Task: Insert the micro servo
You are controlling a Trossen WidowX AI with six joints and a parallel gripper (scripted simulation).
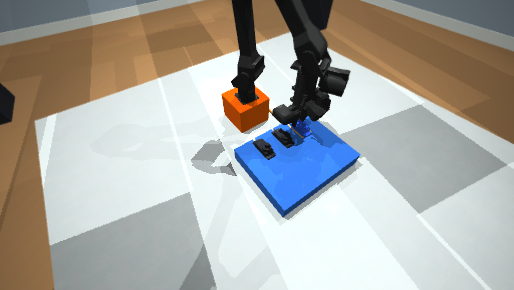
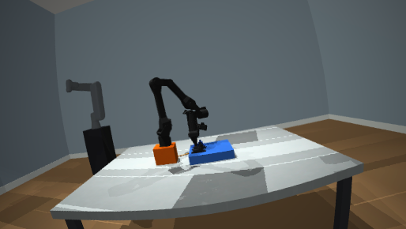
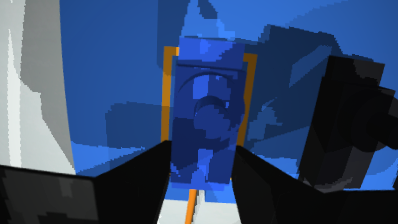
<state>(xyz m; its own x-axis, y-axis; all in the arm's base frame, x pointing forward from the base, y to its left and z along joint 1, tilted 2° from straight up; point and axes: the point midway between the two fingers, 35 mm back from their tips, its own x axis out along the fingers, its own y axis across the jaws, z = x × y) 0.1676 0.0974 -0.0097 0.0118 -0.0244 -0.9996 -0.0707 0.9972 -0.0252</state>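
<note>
The deck is 130 mm ahead of my gripper tip, 70 mm to the right of it and 30 mm below it.
</note>
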